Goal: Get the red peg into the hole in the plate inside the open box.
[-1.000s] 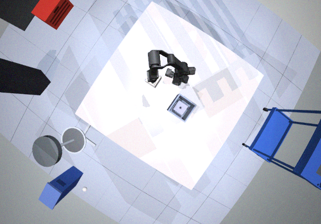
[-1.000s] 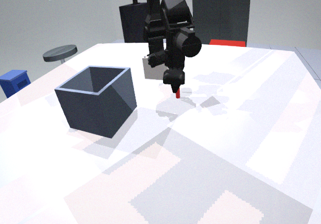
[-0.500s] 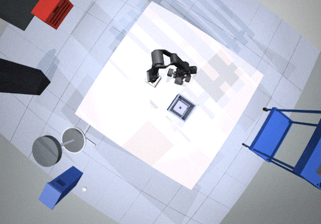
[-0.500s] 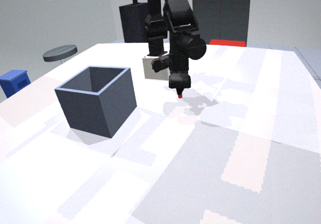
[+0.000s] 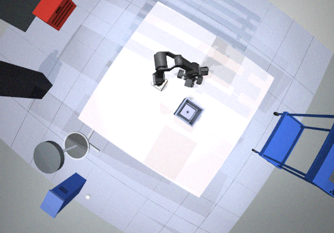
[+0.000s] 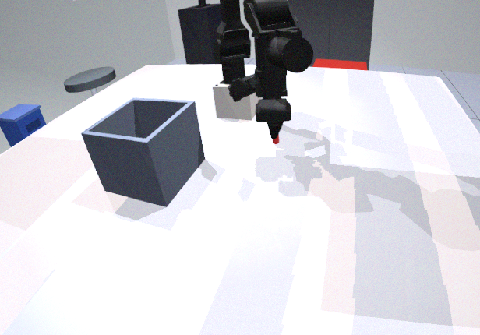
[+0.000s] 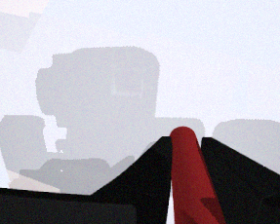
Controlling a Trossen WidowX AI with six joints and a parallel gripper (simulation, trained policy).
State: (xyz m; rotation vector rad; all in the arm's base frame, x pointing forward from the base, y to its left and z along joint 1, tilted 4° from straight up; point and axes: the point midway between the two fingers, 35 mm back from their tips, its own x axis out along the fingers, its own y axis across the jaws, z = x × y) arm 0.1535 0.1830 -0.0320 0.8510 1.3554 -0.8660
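Right now my gripper tip is 17 cm short of the pale plate and 19 cm to the left of it. From my gripper tip the other things lie so: red peg (3 cm above).
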